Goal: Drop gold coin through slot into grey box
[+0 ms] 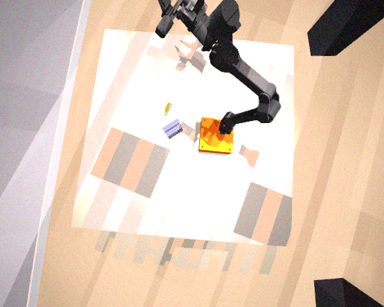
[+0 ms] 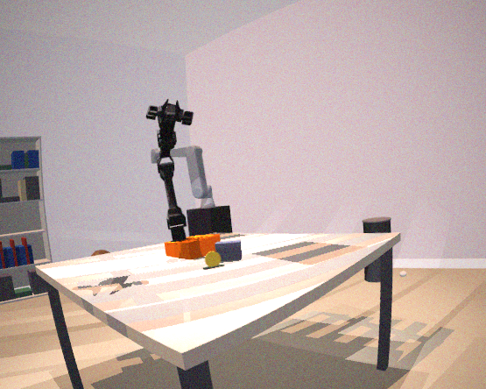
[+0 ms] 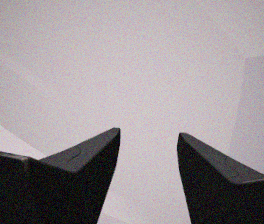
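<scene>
The gold coin lies 61 cm below my gripper tip, 8 cm to the left of it and 6 cm ahead of it.
</scene>
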